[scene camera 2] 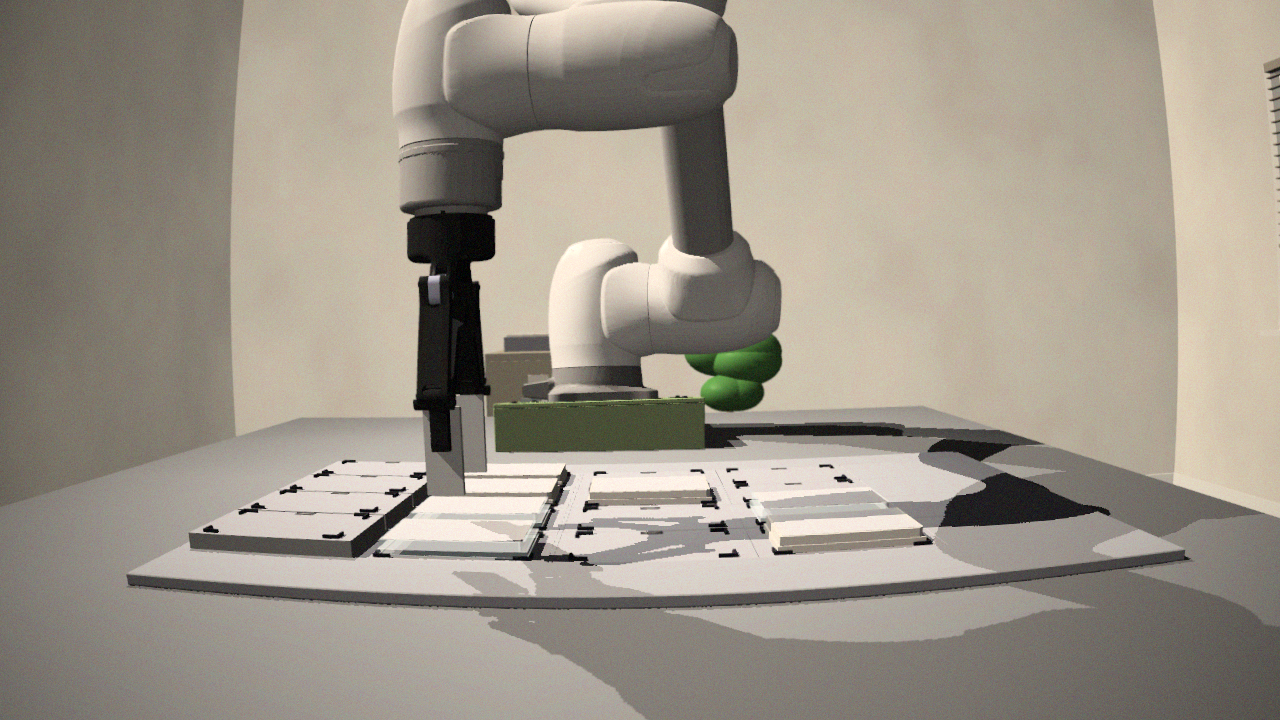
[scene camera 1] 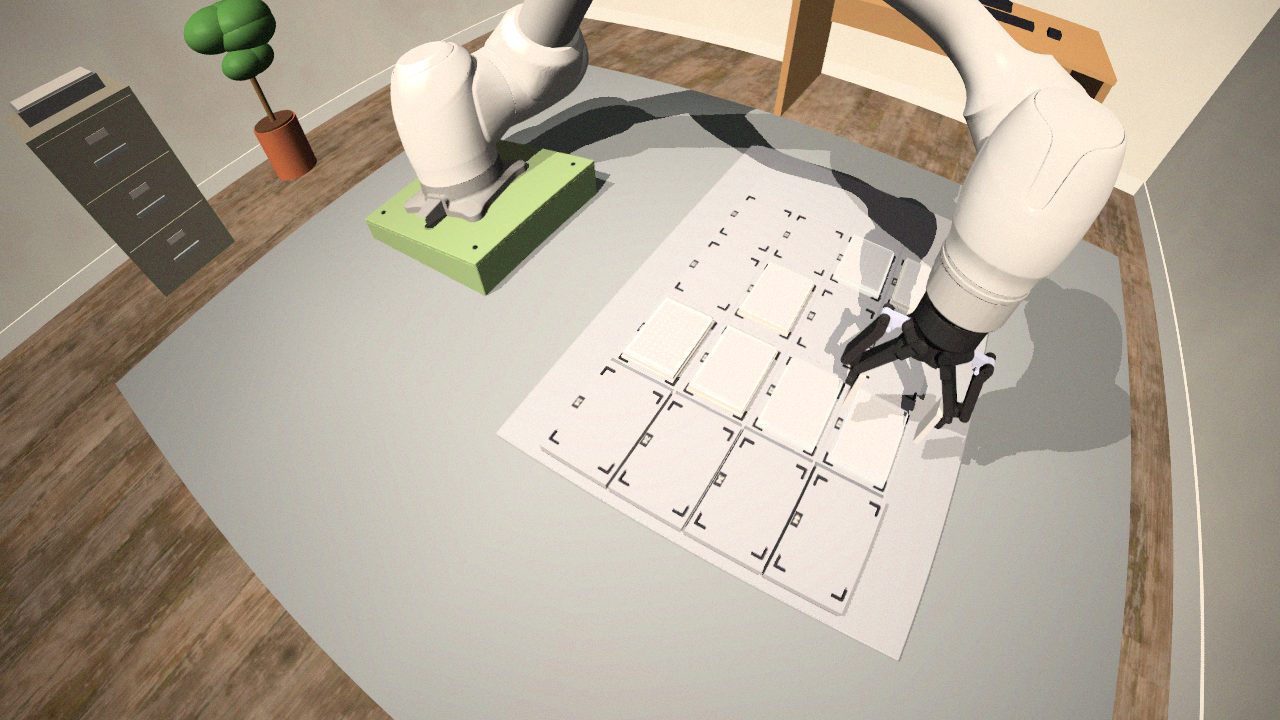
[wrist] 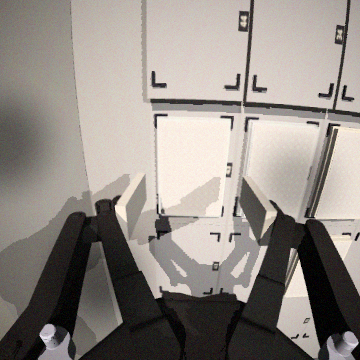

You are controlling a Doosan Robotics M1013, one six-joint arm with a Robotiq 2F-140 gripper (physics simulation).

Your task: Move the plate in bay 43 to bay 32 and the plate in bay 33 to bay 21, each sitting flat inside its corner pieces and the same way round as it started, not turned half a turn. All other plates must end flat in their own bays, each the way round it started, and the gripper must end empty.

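Seen in the pictures: gripper, fingertip midpoint: (scene camera 2: 459, 482) (scene camera 1: 882, 416) (wrist: 192, 187); arm's base, link origin: (scene camera 2: 597, 400) (scene camera 1: 466, 188).
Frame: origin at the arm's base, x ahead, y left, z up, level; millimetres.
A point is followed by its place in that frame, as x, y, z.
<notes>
The pale plate in bay 43 (scene camera 1: 866, 440) {776, -243, -38} (scene camera 2: 456, 537) {810, -232, -38} (wrist: 192, 155) {778, -250, -38} lies flat inside its corner pieces. The pale plate in bay 33 (scene camera 1: 799, 402) {672, -217, -38} (wrist: 284, 160) {669, -228, -38} lies flat beside it. My gripper (scene camera 1: 890, 411) {781, -227, 3} (scene camera 2: 459, 480) {781, -227, 3} (wrist: 192, 187) {781, -227, 3} is open and empty, fingers down, above the bay 43 plate. In the wrist view its fingers stand to either side of that plate, wider than it, one overlapping the view of the bay 33 plate. Bay 32 (scene camera 1: 827, 317) {688, -33, -53} and bay 21 (scene camera 1: 814, 241) {639, 144, -53} hold no plate. A finger partly hides bay 32 in the wrist view.
Further plates lie in bay 23 (scene camera 1: 732, 369) {569, -197, -38}, bay 13 (scene camera 1: 666, 338) {464, -179, -38}, bay 22 (scene camera 1: 776, 298) {600, -39, -38}, bay 31 (scene camera 1: 863, 266) {733, 99, -38} and bay 41 (scene camera 1: 911, 284) {823, 92, -38}. The raised row with bay 44 (wrist: 195, 45) {757, -365, -38} and bay 34 (wrist: 295, 50) {654, -348, -38} borders bays 43 and 33. The arm's green base (scene camera 1: 537, 201) {167, -12, 14} stands beyond the mat.
</notes>
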